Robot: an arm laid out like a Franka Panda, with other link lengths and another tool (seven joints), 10 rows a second.
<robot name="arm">
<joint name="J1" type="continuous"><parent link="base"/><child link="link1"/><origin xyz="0 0 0.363" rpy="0 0 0"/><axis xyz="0 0 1"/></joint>
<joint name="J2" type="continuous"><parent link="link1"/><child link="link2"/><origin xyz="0 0 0" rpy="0 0 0"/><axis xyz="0 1 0"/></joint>
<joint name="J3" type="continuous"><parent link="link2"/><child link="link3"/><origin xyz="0 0 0.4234" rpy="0 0 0"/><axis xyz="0 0 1"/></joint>
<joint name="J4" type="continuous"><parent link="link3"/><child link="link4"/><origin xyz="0.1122 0 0" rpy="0 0 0"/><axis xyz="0 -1 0"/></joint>
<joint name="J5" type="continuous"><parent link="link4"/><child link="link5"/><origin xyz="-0.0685 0 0.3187" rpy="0 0 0"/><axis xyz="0 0 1"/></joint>
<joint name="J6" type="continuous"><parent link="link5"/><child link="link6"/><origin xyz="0 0 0" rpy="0 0 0"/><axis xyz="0 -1 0"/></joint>
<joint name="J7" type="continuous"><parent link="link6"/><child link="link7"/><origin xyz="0.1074 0 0" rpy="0 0 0"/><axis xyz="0 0 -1"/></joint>
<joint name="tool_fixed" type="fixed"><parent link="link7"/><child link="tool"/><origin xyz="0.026 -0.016 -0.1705" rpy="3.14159 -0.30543 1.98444"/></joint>
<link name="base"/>
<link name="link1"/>
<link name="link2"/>
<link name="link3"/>
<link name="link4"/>
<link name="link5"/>
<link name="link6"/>
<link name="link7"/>
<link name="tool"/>
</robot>
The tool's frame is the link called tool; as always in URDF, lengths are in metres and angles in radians. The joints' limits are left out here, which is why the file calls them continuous.
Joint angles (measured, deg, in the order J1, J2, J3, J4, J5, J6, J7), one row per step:
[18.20, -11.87, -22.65, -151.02, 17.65, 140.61, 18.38]
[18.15, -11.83, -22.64, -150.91, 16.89, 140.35, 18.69]
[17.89, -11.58, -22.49, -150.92, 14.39, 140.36, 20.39]
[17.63, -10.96, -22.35, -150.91, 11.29, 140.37, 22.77]
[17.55, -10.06, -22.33, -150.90, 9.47, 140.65, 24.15]
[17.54, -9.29, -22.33, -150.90, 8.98, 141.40, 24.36]
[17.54, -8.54, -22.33, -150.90, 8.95, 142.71, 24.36]
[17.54, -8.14, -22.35, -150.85, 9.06, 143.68, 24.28]
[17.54, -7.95, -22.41, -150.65, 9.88, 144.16, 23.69]
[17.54, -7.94, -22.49, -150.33, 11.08, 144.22, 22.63]
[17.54, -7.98, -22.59, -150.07, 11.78, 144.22, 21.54]
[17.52, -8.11, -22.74, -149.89, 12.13, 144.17, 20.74]
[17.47, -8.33, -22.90, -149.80, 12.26, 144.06, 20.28]
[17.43, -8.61, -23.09, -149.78, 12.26, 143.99, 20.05]
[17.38, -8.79, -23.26, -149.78, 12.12, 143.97, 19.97]
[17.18, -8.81, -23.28, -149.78, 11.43, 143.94, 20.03]
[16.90, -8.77, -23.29, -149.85, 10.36, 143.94, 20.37]
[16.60, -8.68, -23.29, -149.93, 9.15, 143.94, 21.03]
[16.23, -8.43, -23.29, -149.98, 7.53, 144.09, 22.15]
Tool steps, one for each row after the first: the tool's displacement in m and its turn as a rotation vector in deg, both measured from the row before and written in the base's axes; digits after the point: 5 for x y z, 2 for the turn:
[0.00003, -0.00031, 0.00007, -0.42, 0.24, 0.30]
[-0.00013, -0.00187, -0.00119, -1.65, 0.61, 0.15]
[0.00021, -0.00219, -0.00332, -2.14, 1.04, -0.07]
[0.00146, -0.00133, -0.00484, -1.47, 0.82, -0.05]
[0.00286, -0.00077, -0.00338, -0.69, 0.04, 0.05]
[0.00440, -0.00104, -0.00221, -0.51, -0.55, -0.18]
[0.00341, -0.00096, -0.00032, -0.25, -0.62, -0.18]
[0.00280, -0.00083, 0.00083, 0.31, -0.57, -0.22]
[0.00234, -0.00062, 0.00184, 0.65, -0.54, -0.02]
[0.00189, -0.00071, 0.00180, 0.38, -0.48, 0.40]
[0.00103, -0.00123, 0.00184, 0.23, -0.39, 0.34]
[0.00004, -0.00149, 0.00176, 0.16, -0.27, 0.16]
[-0.00046, -0.00170, 0.00179, 0.11, -0.25, 0.01]
[-0.00039, -0.00168, 0.00113, -0.01, -0.16, -0.03]
[-0.00018, -0.00169, 0.00023, -0.41, 0.03, 0.27]
[-0.00061, -0.00225, -0.00049, -0.65, 0.18, 0.22]
[-0.00076, -0.00237, -0.00087, -0.73, 0.29, 0.00]
[-0.00019, -0.00315, -0.00132, -1.03, 0.34, -0.22]

